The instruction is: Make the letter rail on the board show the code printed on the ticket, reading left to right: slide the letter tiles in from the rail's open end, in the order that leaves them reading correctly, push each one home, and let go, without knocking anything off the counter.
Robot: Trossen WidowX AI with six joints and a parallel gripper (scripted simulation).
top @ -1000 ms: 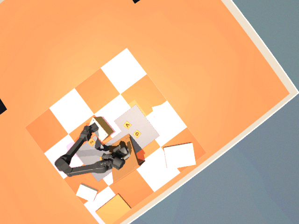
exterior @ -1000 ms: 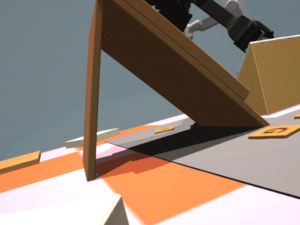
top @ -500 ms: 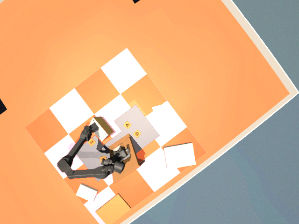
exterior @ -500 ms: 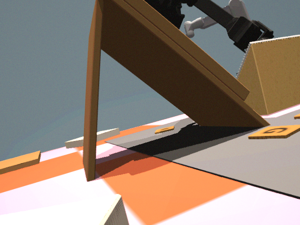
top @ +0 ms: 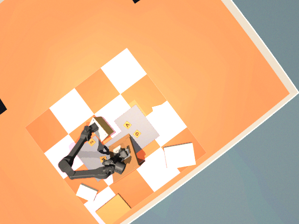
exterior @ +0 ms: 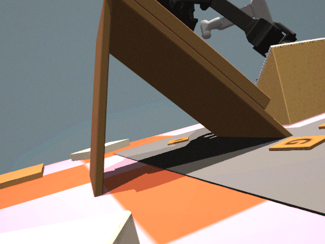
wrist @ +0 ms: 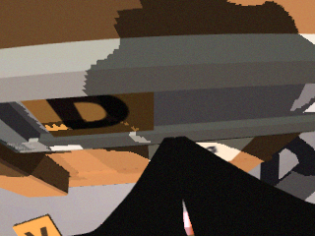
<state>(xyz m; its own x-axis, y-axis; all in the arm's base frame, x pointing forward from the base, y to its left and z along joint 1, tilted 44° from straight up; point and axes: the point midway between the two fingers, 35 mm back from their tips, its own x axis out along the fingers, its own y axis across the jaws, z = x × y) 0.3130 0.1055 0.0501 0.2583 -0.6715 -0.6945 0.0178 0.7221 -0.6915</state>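
The orange d tile lies 3 cm to the left of my gripper tip, 2 cm below it and 2 cm ahead of it. Round my gripper tip: g tile (19 cm to the left, 17 cm below, 6 cm behind); grey mat (17 cm below, 12 cm behind, 3 cm to the right); white ticket (9 cm below, 4 cm behind, 3 cm to the right).
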